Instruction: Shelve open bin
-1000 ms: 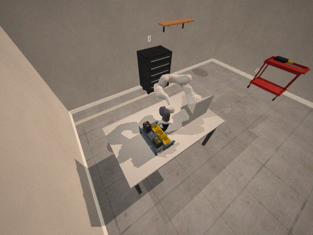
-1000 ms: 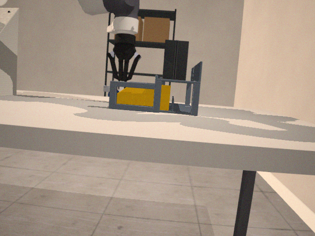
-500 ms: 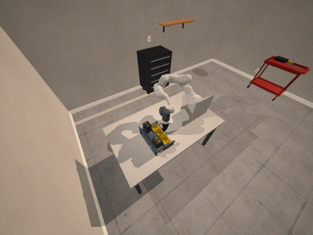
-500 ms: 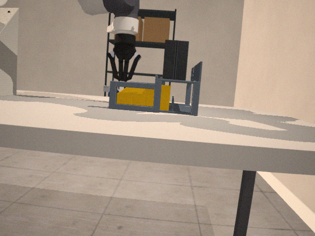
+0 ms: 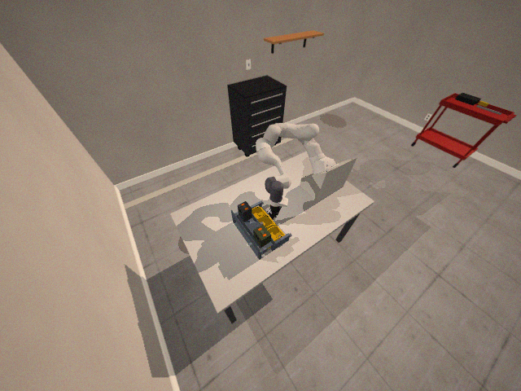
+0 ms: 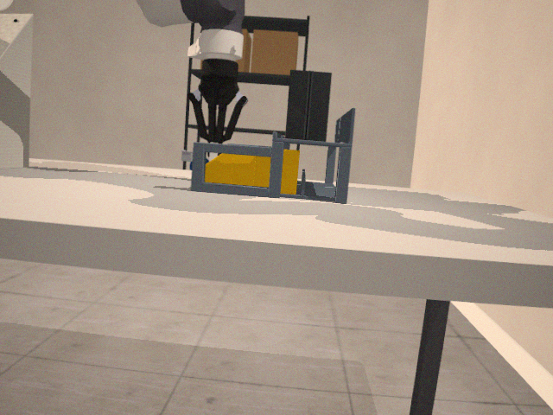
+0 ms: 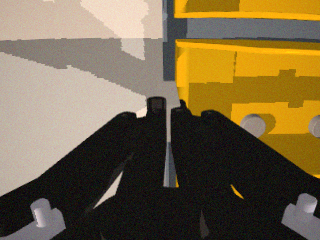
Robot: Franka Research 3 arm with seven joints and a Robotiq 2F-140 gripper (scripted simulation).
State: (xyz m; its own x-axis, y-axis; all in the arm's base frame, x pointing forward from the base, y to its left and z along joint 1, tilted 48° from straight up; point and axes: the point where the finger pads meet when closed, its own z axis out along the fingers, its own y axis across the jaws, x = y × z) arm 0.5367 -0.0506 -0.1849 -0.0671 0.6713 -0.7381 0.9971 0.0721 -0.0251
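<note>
Now: hand 1 cm to the right of the grey shelf lip and 4 cm above it.
</note>
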